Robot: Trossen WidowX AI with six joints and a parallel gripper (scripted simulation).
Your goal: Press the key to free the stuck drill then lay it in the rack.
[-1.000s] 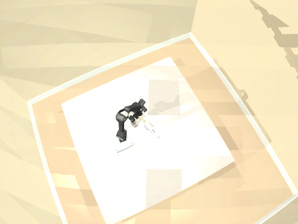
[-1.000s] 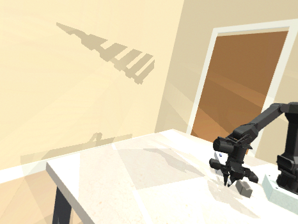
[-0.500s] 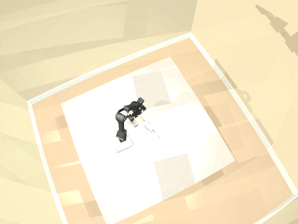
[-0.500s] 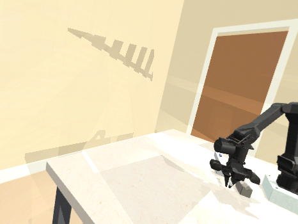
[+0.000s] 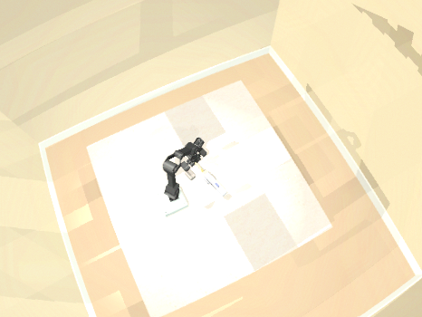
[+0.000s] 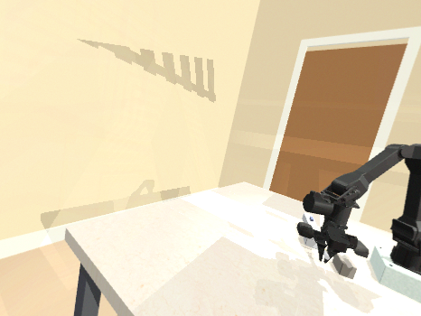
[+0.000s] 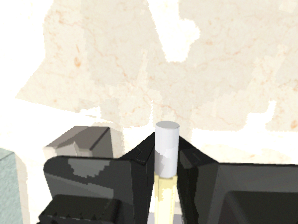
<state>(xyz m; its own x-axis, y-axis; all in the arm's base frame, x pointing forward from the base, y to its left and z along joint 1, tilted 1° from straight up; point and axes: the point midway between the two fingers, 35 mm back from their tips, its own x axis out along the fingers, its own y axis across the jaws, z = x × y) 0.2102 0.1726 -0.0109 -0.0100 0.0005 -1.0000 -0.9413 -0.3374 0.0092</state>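
The drill lies 40 mm to the right of my gripper tip, 40 mm above it and 10 mm ahead of it. The rest, counted from my gripper tip: grey rack 60 mm to the right, 60 mm behind; then blue key 220 mm to the right, 80 mm ahead, 30 mm above.
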